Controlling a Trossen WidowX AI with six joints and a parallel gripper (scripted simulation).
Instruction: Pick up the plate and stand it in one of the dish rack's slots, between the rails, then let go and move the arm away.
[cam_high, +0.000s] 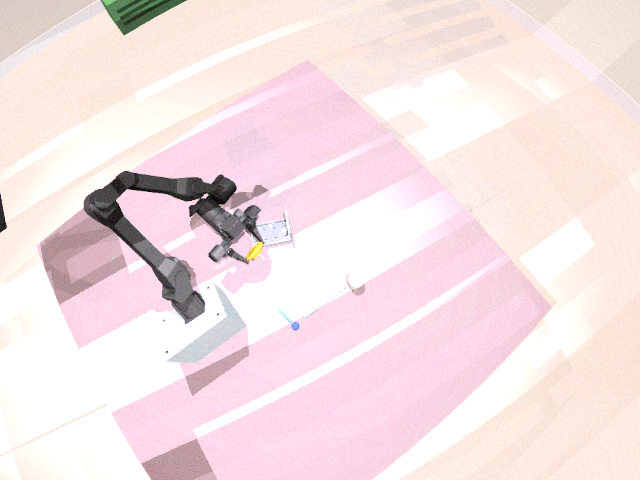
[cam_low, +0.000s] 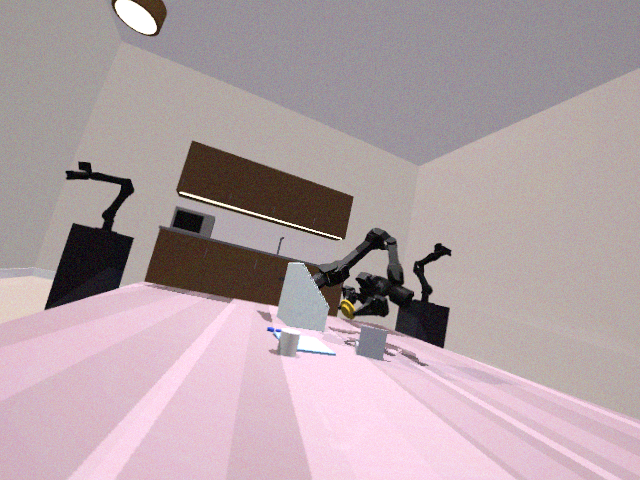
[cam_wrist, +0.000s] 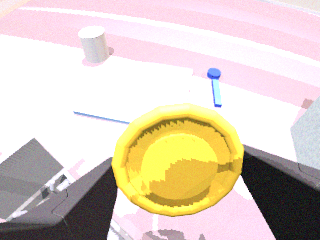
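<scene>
Now: gripper tip 80 mm above the dish rack, 70 mm short of it and 60 mm to the right of it. From my gripper tip the other things lie so: pale blue mat (140 mm to the right, 100 mm below, 90 mm ahead); then blue spoon (190 mm to the right, 100 mm below, 20 mm behind); then yellow plate (10 mm to the left).
</scene>
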